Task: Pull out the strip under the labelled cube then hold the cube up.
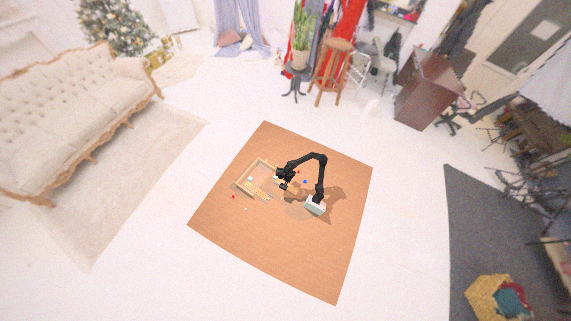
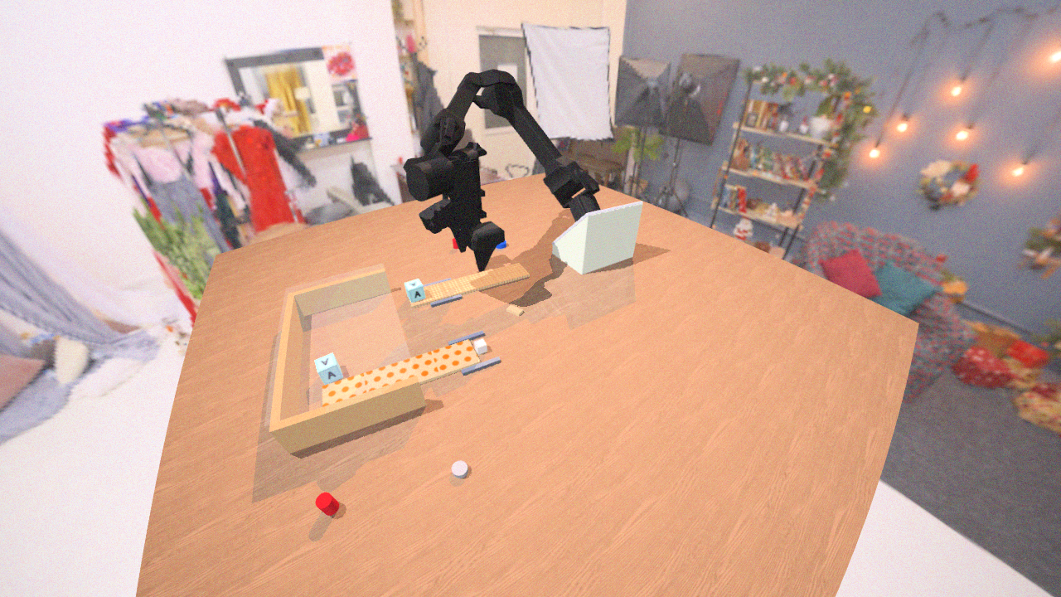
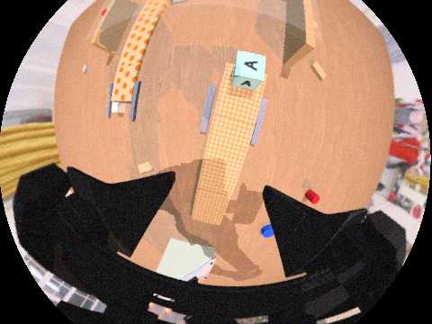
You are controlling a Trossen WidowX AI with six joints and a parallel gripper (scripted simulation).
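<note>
My gripper tip is now 10 mm short of the grid-patterned strip and 50 mm above it. The rest, counted from my gripper tip: white block 100 mm ahead, 170 mm to the left, 50 mm below; then blue disc 140 mm behind, 110 mm to the right, 50 mm below; then tan block 10 mm behind, 130 mm to the left, 50 mm below.
</note>
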